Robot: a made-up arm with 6 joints.
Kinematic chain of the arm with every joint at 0, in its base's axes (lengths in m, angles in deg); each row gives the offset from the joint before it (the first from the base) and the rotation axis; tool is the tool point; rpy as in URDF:
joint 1: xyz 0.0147 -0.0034 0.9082 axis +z
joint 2: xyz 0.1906 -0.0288 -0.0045 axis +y
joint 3: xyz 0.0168 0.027 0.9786 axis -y
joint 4: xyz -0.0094 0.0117 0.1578 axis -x
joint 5: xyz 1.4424 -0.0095 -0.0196 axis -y
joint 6: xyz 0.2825 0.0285 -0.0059 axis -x
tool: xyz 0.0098 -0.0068 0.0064 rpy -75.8 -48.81 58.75
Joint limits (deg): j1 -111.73..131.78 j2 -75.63..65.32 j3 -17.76..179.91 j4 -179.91..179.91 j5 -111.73..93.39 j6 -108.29..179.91
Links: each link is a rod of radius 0.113 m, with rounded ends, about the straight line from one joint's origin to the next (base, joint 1, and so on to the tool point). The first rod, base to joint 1, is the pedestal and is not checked.
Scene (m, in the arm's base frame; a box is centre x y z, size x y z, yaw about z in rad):
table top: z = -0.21
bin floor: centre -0.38 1.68 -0.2 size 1 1.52 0.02 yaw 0.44
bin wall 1: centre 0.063 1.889 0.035 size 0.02 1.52 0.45 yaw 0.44
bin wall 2: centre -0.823 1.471 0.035 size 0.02 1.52 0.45 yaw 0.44
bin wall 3: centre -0.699 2.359 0.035 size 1 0.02 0.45 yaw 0.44
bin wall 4: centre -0.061 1.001 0.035 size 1 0.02 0.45 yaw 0.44
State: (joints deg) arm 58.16 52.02 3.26 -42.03 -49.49 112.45
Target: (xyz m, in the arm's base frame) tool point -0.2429 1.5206 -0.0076
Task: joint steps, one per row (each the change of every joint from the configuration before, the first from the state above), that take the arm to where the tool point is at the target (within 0.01 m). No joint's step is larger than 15 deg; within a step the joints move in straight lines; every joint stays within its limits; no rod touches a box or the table.
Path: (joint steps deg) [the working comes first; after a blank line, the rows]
Joints at the target: 91.73 52.68 -16.35 -43.01 -57.10 112.70
Straight joint move there: touches bin wall 1.

1: 14.18 -6.71 -4.95 -2.28 -5.42 -12.31
2: 14.17 -6.71 -4.95 -2.28 -5.42 -12.31
3: 14.18 -6.71 -4.94 -2.28 -5.42 -12.31
4: -2.99 6.93 -1.59 1.95 2.88 12.39
5: -2.99 6.93 -1.59 1.96 2.88 12.40
6: -2.98 6.93 -1.59 1.95 2.89 12.39

